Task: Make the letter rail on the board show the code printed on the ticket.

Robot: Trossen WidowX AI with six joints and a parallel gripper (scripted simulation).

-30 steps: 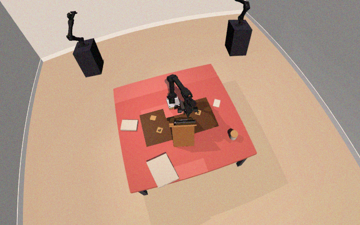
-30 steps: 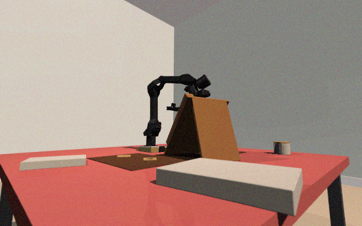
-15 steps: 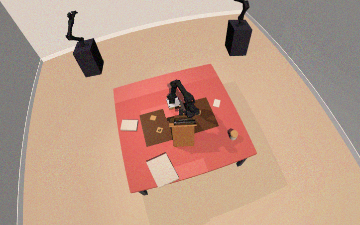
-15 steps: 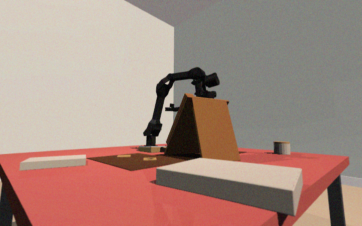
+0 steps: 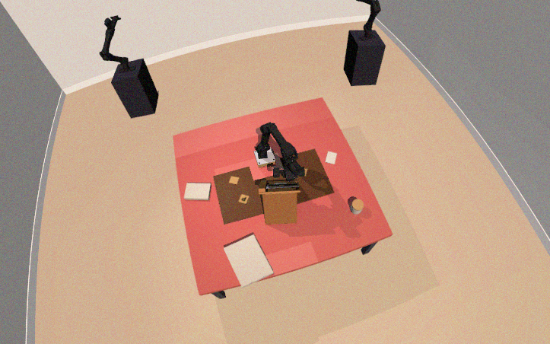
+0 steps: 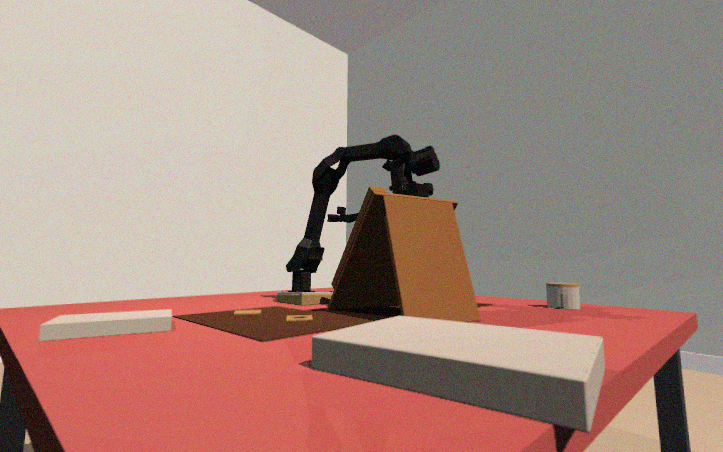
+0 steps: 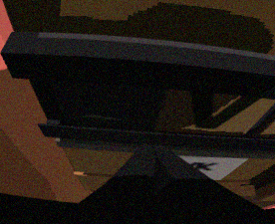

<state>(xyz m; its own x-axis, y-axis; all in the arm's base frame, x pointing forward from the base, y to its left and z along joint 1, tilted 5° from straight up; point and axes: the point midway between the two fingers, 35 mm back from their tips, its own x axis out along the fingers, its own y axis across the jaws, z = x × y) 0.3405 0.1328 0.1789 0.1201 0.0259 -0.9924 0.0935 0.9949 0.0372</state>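
My gripper tip is 2 cm short of the tan letter tile, 3 cm to the left of it and 2 cm above it. The rest, counted from my gripper tip: large white slab: 42 cm ahead, 31 cm to the right, 17 cm below; then flat white block: 11 cm behind, 62 cm to the right, 18 cm below; then dark brown mat: 13 cm behind, 11 cm to the right, 19 cm below.
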